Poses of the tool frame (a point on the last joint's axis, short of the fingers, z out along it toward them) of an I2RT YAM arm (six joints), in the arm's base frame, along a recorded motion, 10 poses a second.
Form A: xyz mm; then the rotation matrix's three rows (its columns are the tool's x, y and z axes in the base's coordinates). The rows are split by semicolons.
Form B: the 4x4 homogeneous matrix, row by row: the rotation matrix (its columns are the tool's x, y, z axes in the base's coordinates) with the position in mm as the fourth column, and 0 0 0 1 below. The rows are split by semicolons. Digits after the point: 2 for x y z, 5 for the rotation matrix.
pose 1, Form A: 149.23 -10.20 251.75; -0.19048 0.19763 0.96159; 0.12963 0.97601 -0.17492; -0.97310 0.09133 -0.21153
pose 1, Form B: -0.19048 0.19763 0.96159 149.23; 0.12963 0.97601 -0.17492 -10.20; -0.97310 0.09133 -0.21153 251.75; 0 0 0 1
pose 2, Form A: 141.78 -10.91 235.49; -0.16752 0.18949 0.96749; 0.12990 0.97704 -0.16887; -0.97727 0.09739 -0.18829
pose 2, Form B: -0.16752 0.18949 0.96749 141.78; 0.12990 0.97704 -0.16887 -10.91; -0.97727 0.09739 -0.18829 235.49; 0 0 0 1
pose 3, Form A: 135.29 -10.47 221.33; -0.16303 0.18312 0.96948; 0.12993 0.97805 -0.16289; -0.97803 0.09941 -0.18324
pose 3, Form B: -0.16303 0.18312 0.96948 135.29; 0.12993 0.97805 -0.16289 -10.47; -0.97803 0.09941 -0.18324 221.33; 0 0 0 1
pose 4, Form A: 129.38 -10.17 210.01; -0.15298 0.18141 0.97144; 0.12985 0.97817 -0.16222; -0.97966 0.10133 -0.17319
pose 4, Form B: -0.15298 0.18141 0.97144 129.38; 0.12985 0.97817 -0.16222 -10.17; -0.97966 0.10133 -0.17319 210.01; 0 0 0 1
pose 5, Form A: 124.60 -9.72 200.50; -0.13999 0.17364 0.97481; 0.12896 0.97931 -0.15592; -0.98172 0.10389 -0.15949
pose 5, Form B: -0.13999 0.17364 0.97481 124.60; 0.12896 0.97931 -0.15592 -9.72; -0.98172 0.10389 -0.15949 200.50; 0 0 0 1
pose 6, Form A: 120.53 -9.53 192.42; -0.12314 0.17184 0.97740; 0.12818 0.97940 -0.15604; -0.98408 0.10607 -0.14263
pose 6, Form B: -0.12314 0.17184 0.97740 120.53; 0.12818 0.97940 -0.15604 -9.53; -0.98408 0.10607 -0.14263 192.42; 0 0 0 1
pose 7, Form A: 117.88 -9.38 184.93; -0.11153 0.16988 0.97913; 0.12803 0.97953 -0.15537; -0.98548 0.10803 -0.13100
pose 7, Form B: -0.11153 0.16988 0.97913 117.88; 0.12803 0.97953 -0.15537 -9.38; -0.98548 0.10803 -0.13100 184.93; 0 0 0 1
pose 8, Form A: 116.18 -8.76 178.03; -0.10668 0.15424 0.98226; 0.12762 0.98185 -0.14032; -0.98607 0.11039 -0.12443
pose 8, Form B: -0.10668 0.15424 0.98226 116.18; 0.12762 0.98185 -0.14032 -8.76; -0.98607 0.11039 -0.12443 178.03; 0 0 0 1
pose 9, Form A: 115.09 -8.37 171.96; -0.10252 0.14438 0.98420; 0.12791 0.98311 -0.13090; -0.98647 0.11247 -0.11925
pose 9, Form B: -0.10252 0.14438 0.98420 115.09; 0.12791 0.98311 -0.13090 -8.37; -0.98647 0.11247 -0.11925 171.96; 0 0 0 1
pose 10, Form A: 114.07 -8.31 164.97; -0.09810 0.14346 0.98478; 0.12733 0.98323 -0.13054; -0.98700 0.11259 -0.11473
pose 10, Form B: -0.09810 0.14346 0.98478 114.07; 0.12733 0.98323 -0.13054 -8.31; -0.98700 0.11259 -0.11473 164.97; 0 0 0 1
